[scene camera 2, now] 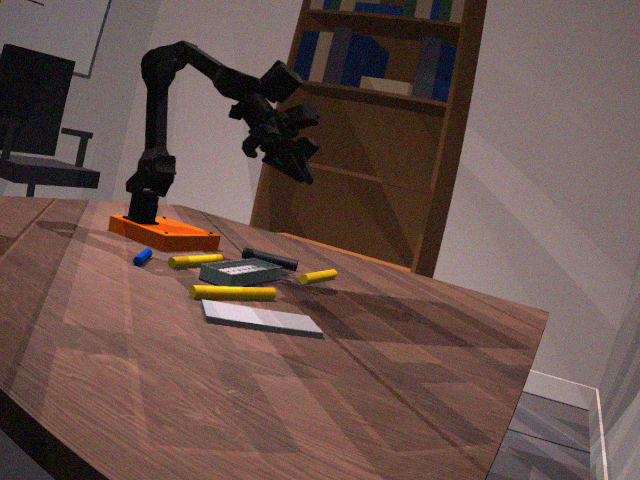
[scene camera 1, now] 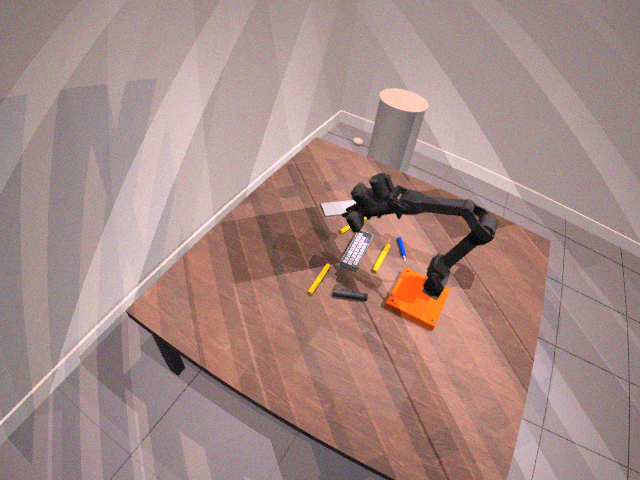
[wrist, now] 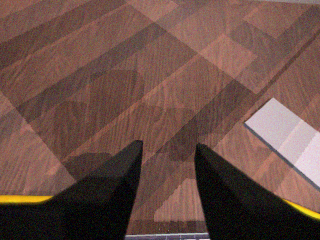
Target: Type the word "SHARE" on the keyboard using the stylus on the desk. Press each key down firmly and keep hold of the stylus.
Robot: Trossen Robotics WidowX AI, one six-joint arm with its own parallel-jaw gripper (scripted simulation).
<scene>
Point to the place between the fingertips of my gripper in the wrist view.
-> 169, 149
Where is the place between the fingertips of my gripper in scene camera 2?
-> At 307, 182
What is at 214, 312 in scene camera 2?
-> A flat grey slab.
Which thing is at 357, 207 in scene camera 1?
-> My gripper.
</scene>
